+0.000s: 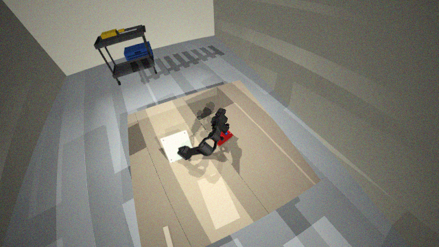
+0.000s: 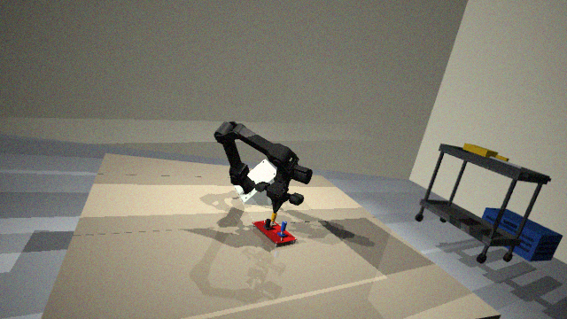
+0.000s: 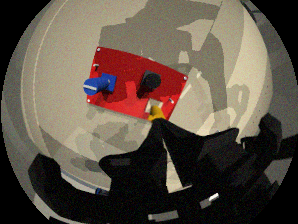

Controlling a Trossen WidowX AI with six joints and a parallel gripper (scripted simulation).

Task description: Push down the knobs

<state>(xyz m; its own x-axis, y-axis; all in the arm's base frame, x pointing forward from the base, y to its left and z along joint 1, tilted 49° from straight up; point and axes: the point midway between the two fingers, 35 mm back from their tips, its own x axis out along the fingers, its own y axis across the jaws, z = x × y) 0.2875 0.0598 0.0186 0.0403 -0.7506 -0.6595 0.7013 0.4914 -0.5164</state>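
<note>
Right now the yellow knob is 2 cm below my gripper tip. From my gripper tip the other things lie so: blue knob 8 cm ahead, 1 cm to the left, 1 cm below.
</note>
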